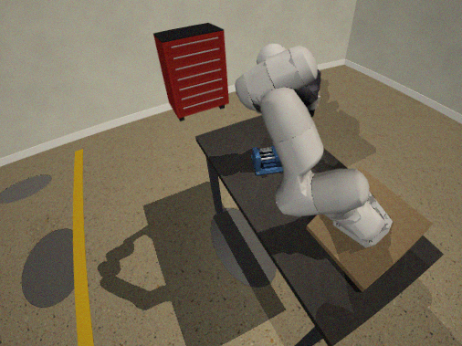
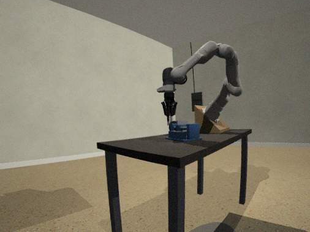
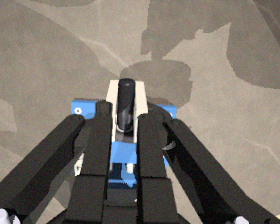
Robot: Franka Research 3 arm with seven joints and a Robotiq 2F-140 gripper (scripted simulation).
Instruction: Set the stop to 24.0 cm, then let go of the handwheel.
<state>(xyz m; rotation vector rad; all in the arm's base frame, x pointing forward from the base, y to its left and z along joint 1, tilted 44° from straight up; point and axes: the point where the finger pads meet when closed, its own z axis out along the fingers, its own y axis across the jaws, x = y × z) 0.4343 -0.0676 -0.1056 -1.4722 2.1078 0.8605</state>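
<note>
Right now the handwheel grip is 2 cm below my hand.
</note>
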